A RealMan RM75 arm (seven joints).
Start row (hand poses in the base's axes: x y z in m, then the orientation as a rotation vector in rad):
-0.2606 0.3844 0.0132 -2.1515 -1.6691 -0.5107
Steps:
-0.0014 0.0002 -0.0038 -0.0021 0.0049 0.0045
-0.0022 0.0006 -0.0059 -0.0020 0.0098 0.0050
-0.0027 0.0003 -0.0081 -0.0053 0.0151 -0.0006
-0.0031 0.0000 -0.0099 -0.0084 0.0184 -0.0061
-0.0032 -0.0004 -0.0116 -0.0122 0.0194 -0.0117
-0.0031 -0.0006 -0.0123 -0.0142 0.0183 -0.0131
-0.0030 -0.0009 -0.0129 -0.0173 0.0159 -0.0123
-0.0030 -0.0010 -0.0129 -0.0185 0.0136 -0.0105
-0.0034 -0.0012 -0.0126 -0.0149 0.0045 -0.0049
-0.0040 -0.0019 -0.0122 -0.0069 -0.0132 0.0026
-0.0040 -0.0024 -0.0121 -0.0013 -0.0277 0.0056
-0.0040 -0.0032 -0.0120 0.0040 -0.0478 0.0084
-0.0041 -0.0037 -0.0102 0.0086 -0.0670 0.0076
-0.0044 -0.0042 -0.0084 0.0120 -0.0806 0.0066
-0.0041 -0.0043 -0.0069 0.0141 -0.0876 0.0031
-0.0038 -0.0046 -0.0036 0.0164 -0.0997 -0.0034
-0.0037 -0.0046 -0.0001 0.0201 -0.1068 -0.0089
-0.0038 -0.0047 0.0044 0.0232 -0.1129 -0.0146
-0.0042 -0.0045 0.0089 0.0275 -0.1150 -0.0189
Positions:
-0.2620 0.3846 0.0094 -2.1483 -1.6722 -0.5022
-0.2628 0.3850 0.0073 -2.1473 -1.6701 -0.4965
-0.2633 0.3847 0.0051 -2.1544 -1.6637 -0.4895
-0.2637 0.3844 0.0033 -2.1614 -1.6583 -0.4850
-0.2638 0.3840 0.0016 -2.1692 -1.6544 -0.4826
-0.2637 0.3838 0.0009 -2.1720 -1.6548 -0.4828
-0.2636 0.3835 0.0003 -2.1737 -1.6587 -0.4831
-0.2636 0.3834 0.0003 -2.1731 -1.6625 -0.4844
-0.2640 0.3832 0.0006 -2.1662 -1.6708 -0.4960
-0.2646 0.3825 0.0010 -2.1551 -1.6828 -0.5202
-0.2646 0.3820 0.0011 -2.1495 -1.6900 -0.5403
-0.2646 0.3812 0.0012 -2.1445 -1.7001 -0.5668
-0.2647 0.3807 0.0030 -2.1432 -1.7064 -0.5928
-0.2650 0.3802 0.0048 -2.1425 -1.7102 -0.6115
-0.2647 0.3801 0.0063 -2.1447 -1.7090 -0.6223
-0.2644 0.3798 0.0096 -2.1498 -1.7072 -0.6401
-0.2643 0.3798 0.0131 -2.1526 -1.7029 -0.6528
-0.2644 0.3797 0.0176 -2.1560 -1.6983 -0.6638
-0.2648 0.3799 0.0221 -2.1570 -1.6923 -0.6706

